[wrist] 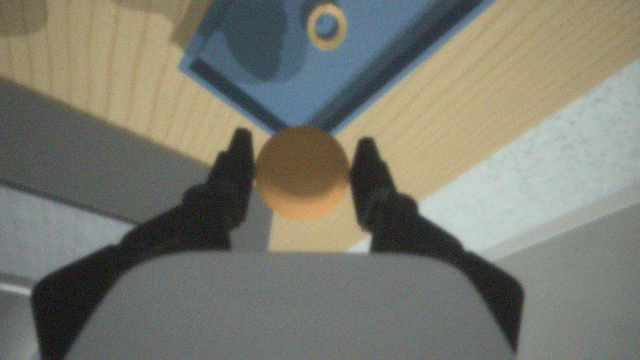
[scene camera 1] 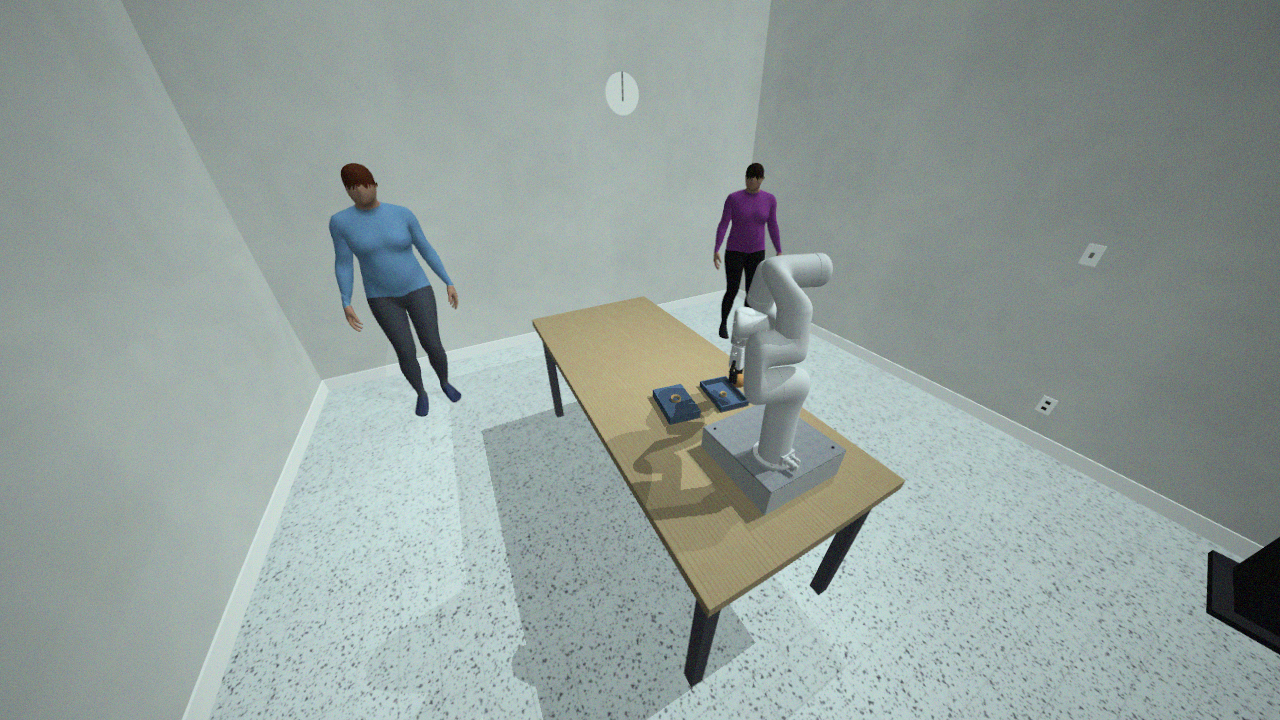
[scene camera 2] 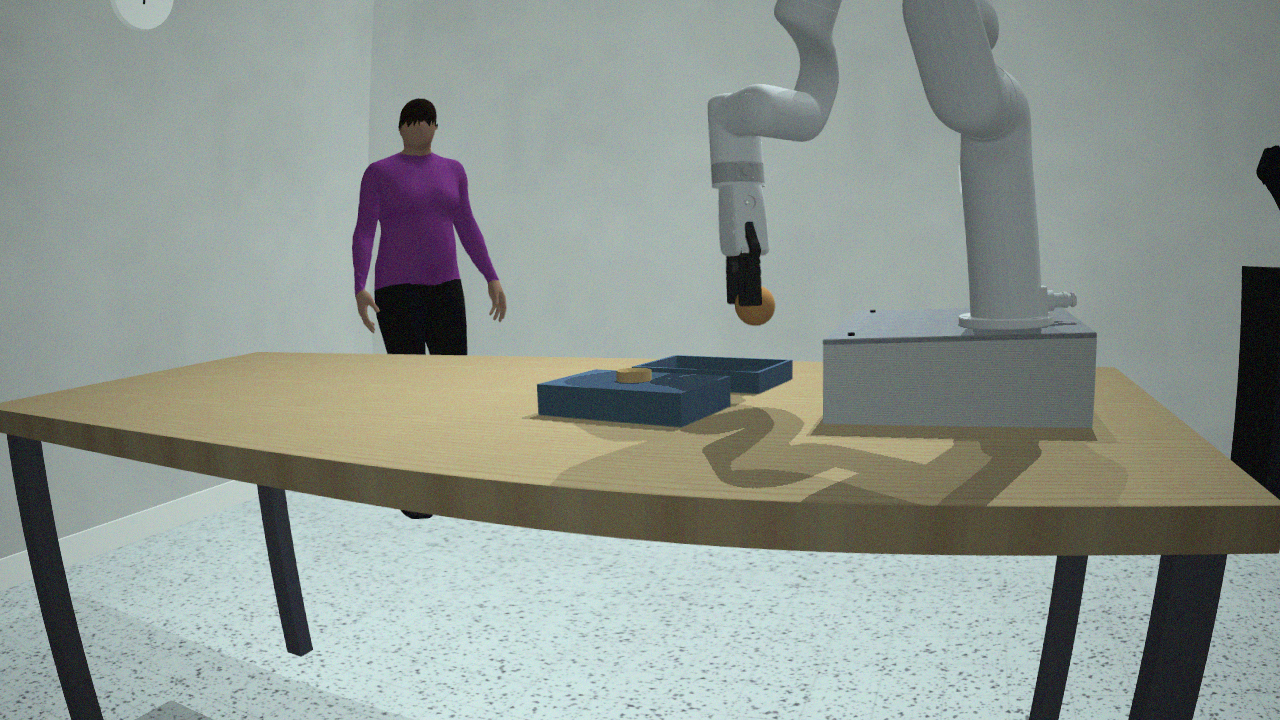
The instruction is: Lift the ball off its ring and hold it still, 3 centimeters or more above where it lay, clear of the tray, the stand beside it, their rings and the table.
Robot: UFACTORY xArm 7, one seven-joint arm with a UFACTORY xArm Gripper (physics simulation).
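Seen in the pictures: gripper, fingertip midpoint: [wrist: 304,153] [scene camera 1: 735,379] [scene camera 2: 744,304]; arm's base at its link origin: [wrist: 18,296] [scene camera 1: 773,455] [scene camera 2: 1006,323].
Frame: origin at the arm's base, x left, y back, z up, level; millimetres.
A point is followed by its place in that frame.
Note:
My gripper [scene camera 1: 734,380] {y -352, x -203, z 6 mm} [scene camera 2: 744,300] {y -352, x -203, z 6 mm} [wrist: 304,153] {y -352, x -203, z 6 mm} is shut on the orange ball [scene camera 1: 740,380] {y -319, x -196, z 21 mm} [scene camera 2: 757,308] {y -331, x -182, z 2 mm} [wrist: 302,172] {y -355, x -201, z 25 mm}, with one black finger on each side of it. In scene camera 2 the ball hangs well above the blue tray [scene camera 2: 774,376] {y -307, x -164, z -89 mm} [wrist: 300,100] {y -332, x -206, z -100 mm}, apart from it and from the table [scene camera 2: 268,394] {y -1060, x -24, z -103 mm} [wrist: 475,100] {y -411, x -357, z -103 mm}. In the wrist view the ball overlaps the tray's near corner. The tray's ring [scene camera 1: 723,394] {y -398, x -202, z -100 mm} [wrist: 342,27] {y -402, x -207, z -91 mm} is empty; the tray hides it in scene camera 2. The blue stand [scene camera 1: 689,412] {y -363, x 24, z -67 mm} [scene camera 2: 617,402] {y -459, x 83, z -81 mm} beside the tray bears another empty ring [scene camera 2: 633,376] {y -452, x 36, z -59 mm}.
The arm's grey base box [scene camera 1: 742,465] {y -29, x 105, z -6 mm} [scene camera 2: 948,380] {y -87, x 99, z -53 mm} stands on the table near the tray. A person in purple [scene camera 1: 750,219] [scene camera 2: 418,223] stands beyond the table. A person in blue [scene camera 1: 380,250] stands off the table's far left in scene camera 1.

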